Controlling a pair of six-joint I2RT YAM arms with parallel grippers.
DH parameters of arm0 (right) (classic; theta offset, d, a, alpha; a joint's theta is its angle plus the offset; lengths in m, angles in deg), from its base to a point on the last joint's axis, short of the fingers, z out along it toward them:
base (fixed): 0 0 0 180
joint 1: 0 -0.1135 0.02 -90
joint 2: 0 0 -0.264 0
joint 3: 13.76 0 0.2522 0
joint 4: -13.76 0 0.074 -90
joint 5: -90 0 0 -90
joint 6: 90 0.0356 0 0
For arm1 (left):
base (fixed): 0 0 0 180
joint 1: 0 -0.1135 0.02 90
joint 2: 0 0 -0.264 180
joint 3: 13.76 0 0.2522 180
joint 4: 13.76 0 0.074 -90
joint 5: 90 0 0 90
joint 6: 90 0.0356 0 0
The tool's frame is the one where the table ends.
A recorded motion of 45 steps. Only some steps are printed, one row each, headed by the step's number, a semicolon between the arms.
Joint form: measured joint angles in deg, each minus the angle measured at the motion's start. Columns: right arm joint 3, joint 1, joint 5, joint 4, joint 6, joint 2; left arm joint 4, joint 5, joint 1, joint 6, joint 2, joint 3.
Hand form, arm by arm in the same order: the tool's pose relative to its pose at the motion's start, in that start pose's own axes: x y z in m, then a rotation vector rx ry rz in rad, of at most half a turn. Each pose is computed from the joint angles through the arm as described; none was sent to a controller.
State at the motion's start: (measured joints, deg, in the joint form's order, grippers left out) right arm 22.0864 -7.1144 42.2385 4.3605 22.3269 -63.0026; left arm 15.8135 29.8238 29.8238 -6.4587 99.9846 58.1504
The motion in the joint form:
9: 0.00 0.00 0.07 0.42 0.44 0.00; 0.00 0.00 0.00 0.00 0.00 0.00
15: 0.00 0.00 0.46 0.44 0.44 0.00; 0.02 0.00 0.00 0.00 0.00 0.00
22: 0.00 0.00 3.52 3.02 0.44 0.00; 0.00 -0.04 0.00 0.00 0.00 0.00
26: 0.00 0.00 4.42 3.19 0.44 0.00; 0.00 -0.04 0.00 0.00 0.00 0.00
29: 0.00 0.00 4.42 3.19 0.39 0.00; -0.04 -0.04 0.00 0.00 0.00 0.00
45: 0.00 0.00 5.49 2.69 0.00 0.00; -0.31 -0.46 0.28 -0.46 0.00 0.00
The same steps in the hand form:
9: -0.0007 0.0003 0.0000 -0.0032 -0.0045 0.0027; 0.0000 0.0000 0.0000 0.0000 0.0000 0.0000
15: -0.0006 0.0006 0.0000 -0.0096 -0.0022 0.0025; 0.0000 0.0000 0.0000 0.0000 0.0003 -0.0002
22: -0.0040 0.0041 -0.0002 -0.0713 -0.0115 -0.0289; 0.0000 0.0000 0.0000 -0.0007 -0.0001 0.0000
26: -0.0040 0.0047 -0.0002 -0.0865 -0.0071 -0.0313; 0.0000 0.0000 0.0000 -0.0007 -0.0001 0.0000
29: -0.0040 0.0047 -0.0002 -0.0865 -0.0072 -0.0322; -0.0001 0.0000 0.0000 -0.0006 -0.0007 0.0003
45: -0.0029 0.0050 -0.0002 -0.1012 0.0057 -0.0332; -0.0004 -0.0012 0.0008 -0.0051 -0.0033 -0.0018

